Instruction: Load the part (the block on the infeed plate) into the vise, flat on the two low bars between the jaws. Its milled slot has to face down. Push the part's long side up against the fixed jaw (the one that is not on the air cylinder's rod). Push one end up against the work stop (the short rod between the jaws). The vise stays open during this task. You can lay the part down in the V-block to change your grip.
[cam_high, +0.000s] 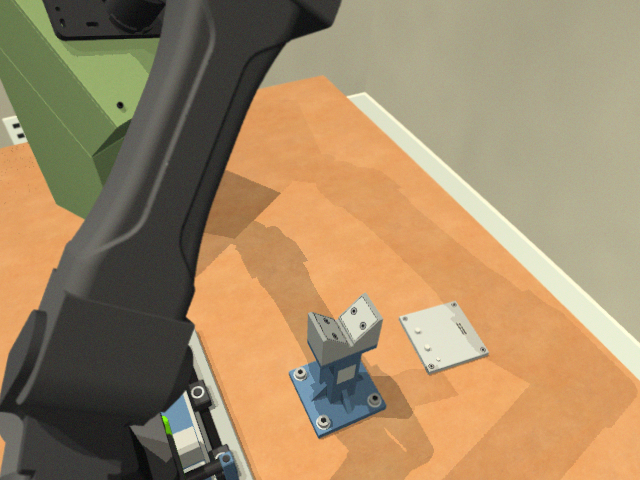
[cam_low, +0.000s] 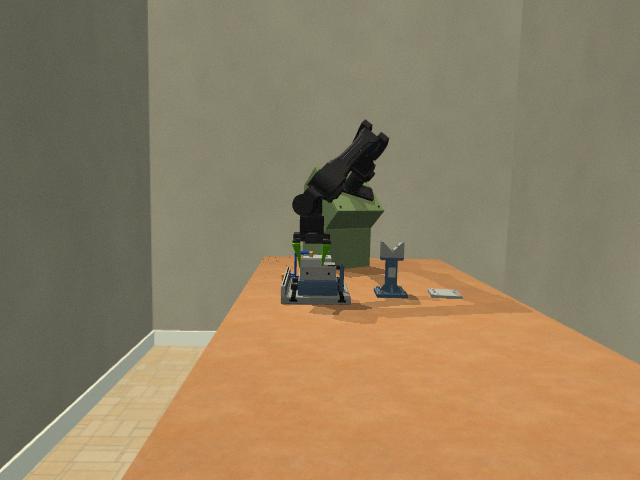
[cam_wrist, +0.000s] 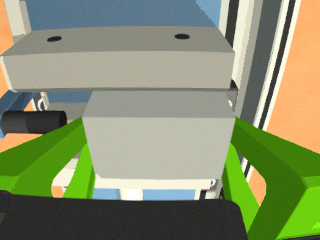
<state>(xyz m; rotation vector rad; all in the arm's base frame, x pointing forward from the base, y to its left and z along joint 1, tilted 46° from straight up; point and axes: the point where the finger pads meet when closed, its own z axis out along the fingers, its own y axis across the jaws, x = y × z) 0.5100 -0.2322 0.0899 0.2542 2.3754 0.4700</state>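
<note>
Now: hand right at the grey part. Round my hand: fixed jaw 3 cm ahead, 2 cm to the left, 2 cm below; then moving jaw 3 cm behind, 2 cm to the left, 2 cm below; then work stop 1 cm ahead, 7 cm to the left.
</note>
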